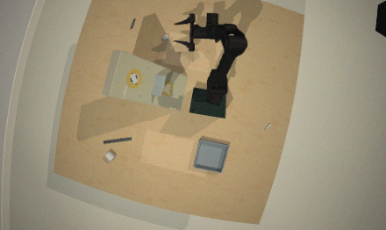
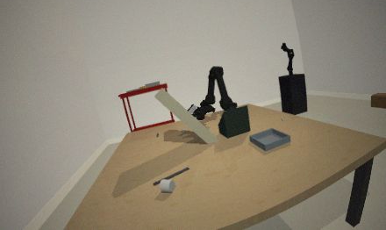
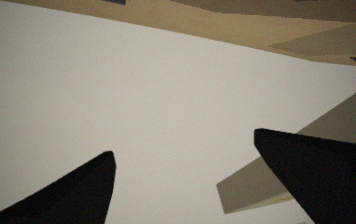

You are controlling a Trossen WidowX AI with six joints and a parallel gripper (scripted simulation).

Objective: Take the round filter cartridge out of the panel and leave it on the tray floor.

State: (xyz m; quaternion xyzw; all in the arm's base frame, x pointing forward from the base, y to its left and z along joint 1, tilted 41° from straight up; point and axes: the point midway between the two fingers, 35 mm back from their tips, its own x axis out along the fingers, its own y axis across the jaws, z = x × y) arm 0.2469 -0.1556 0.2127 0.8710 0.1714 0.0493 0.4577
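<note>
Now: the filter cartridge 70 mm ahead of my gripper tip, 280 mm to the left of it and 150 mm above it. Also, from my gripper tip: grey knob: 60 mm ahead, 120 mm below; white block: 310 mm behind, 80 mm to the right, 120 mm below; grey tray: 370 mm behind, 520 mm to the left, 110 mm below.
</note>
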